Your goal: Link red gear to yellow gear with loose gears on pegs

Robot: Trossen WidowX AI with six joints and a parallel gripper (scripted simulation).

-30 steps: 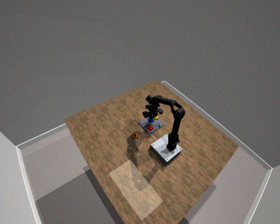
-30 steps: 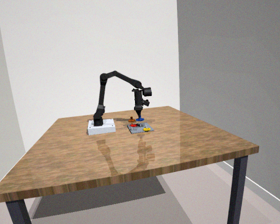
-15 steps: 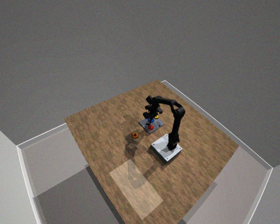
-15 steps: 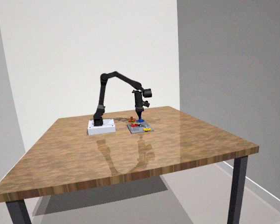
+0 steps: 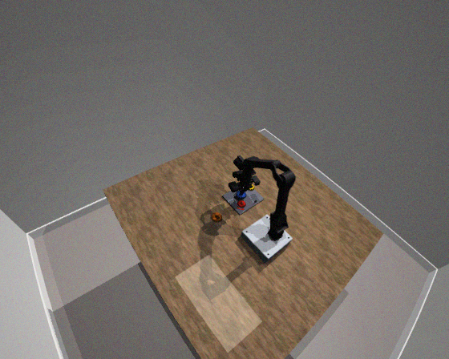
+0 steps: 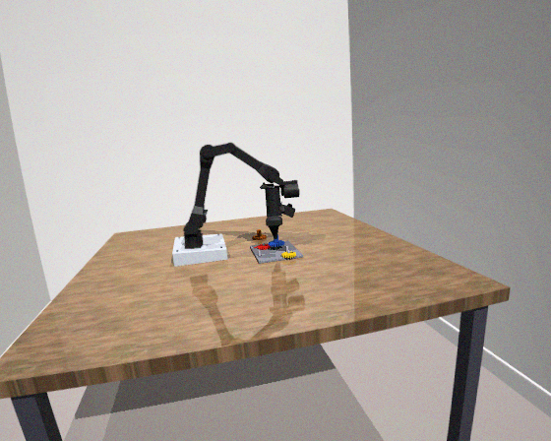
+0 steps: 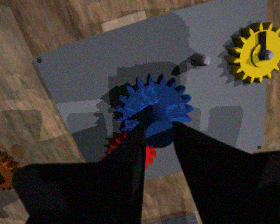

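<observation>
The red gear lies 5 cm behind my gripper tip, 4 cm below it and 3 cm to the left of it. The rest, counted from my gripper tip: yellow gear: 10 cm to the right, 4 cm below, 3 cm ahead; red arrow: 7 cm behind, 5 cm to the left, 5 cm below; blue gear: 1 cm below.
</observation>
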